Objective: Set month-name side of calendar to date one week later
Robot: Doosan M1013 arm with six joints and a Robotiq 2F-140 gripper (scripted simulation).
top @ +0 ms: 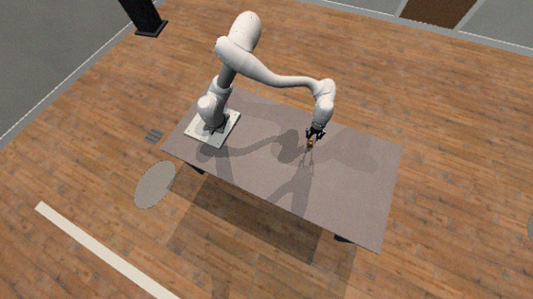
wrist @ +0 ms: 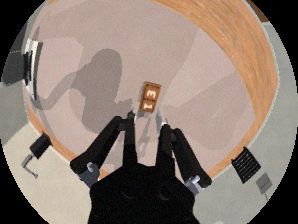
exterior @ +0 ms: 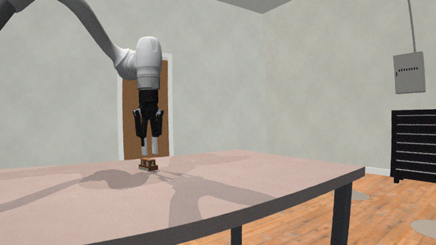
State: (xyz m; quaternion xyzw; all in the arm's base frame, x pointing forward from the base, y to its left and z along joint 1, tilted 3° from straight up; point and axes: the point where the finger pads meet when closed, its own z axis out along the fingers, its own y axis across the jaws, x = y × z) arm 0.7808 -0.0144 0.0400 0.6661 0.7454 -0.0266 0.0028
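Right now the wooden tray is 2 cm to the left of my hand and 8 cm below it.
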